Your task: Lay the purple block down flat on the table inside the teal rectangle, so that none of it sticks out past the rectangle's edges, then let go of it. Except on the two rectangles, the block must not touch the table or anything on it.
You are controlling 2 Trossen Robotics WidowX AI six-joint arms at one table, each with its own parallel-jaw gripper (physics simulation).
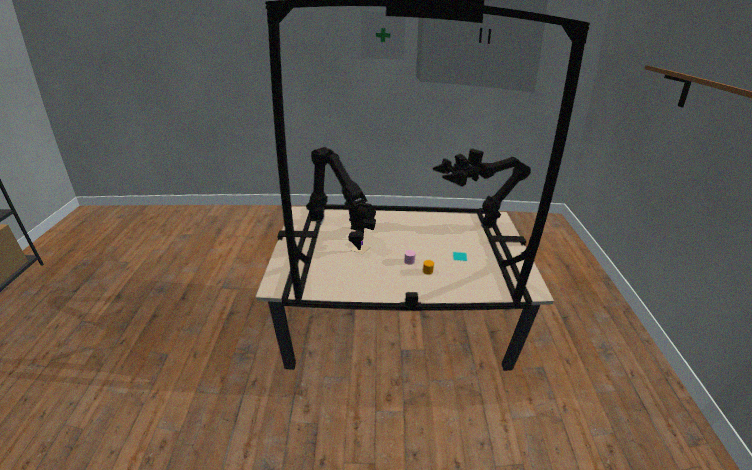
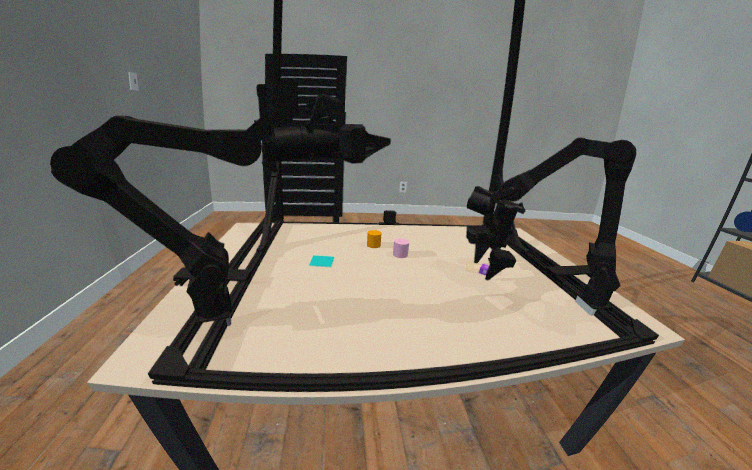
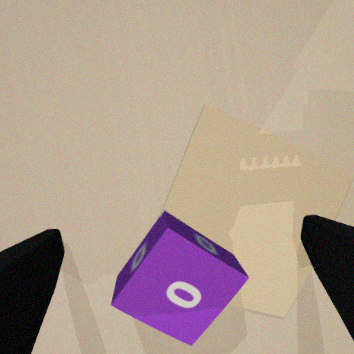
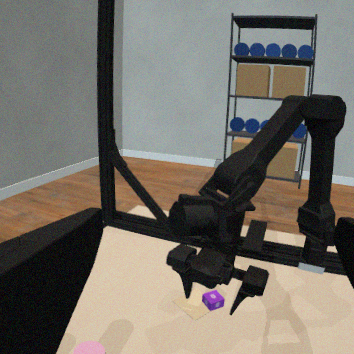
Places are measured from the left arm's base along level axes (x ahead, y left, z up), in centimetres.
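Pixels of known places: left gripper, fingertip midpoint: (image 1: pixel 360 244) (image 2: pixel 480 271) (image 3: pixel 183 235) (image 4: pixel 208 305); right gripper, fingertip midpoint: (image 1: pixel 437 172) (image 2: pixel 378 139) (image 4: pixel 222 225); left arm's base at its link origin: (image 1: pixel 316 218) (image 2: pixel 594 301) (image 4: pixel 312 258); right arm's base at its link origin: (image 1: pixel 489 224) (image 2: pixel 213 311).
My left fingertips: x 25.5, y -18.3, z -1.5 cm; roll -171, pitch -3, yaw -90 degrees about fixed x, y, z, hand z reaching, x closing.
Note:
For each thing: its middle in the pictures, then the offset to it from my left fingertips. "spot": a spot on its surface instead. Level surfaces: height alone.
- purple block at the middle of its body: (image 3: pixel 177 277) (image 4: pixel 212 299) (image 2: pixel 485 270) (image 1: pixel 358 243) dx -1.3, dy +0.3, dz +0.6 cm
- tan rectangle at a spot on its surface: (image 3: pixel 215 150) (image 4: pixel 196 313) (image 2: pixel 470 269) spot: dx +2.9, dy -1.2, dz -0.3 cm
- teal rectangle at a spot on its surface: (image 2: pixel 321 261) (image 1: pixel 460 255) spot: dx +45.9, dy -2.6, dz -0.3 cm
- pink cylinder at the middle of its body: (image 2: pixel 400 248) (image 1: pixel 409 257) dx +22.8, dy -9.6, dz +1.9 cm
- orange cylinder at the middle of its body: (image 2: pixel 374 239) (image 1: pixel 428 267) dx +30.9, dy -15.8, dz +1.8 cm
- table at its surface level: dz -0.4 cm
The purple block (image 1: pixel 362 242) (image 2: pixel 484 269) (image 3: pixel 180 290) (image 4: pixel 213 300), a small cube marked "0", sits at one corner of the tan rectangle (image 2: pixel 472 267) (image 3: pixel 215 150) (image 4: pixel 192 309) and appears to stick out past its edge. The teal rectangle (image 1: pixel 459 256) (image 2: pixel 321 261) lies bare, far from the block. My left gripper (image 1: pixel 357 245) (image 2: pixel 482 269) (image 3: pixel 183 235) (image 4: pixel 208 305) points down at the block, open, with one finger on each side and gaps between them and the block. My right gripper (image 1: pixel 439 172) (image 2: pixel 389 142) is open and empty, raised high above the table.
A pink cylinder (image 1: pixel 409 257) (image 2: pixel 400 248) (image 4: pixel 90 348) and an orange cylinder (image 1: pixel 428 267) (image 2: pixel 374 238) stand on the table (image 1: pixel 332 277) (image 2: pixel 360 349) between the two rectangles. Black frame rails run along the table, with tall posts at its sides.

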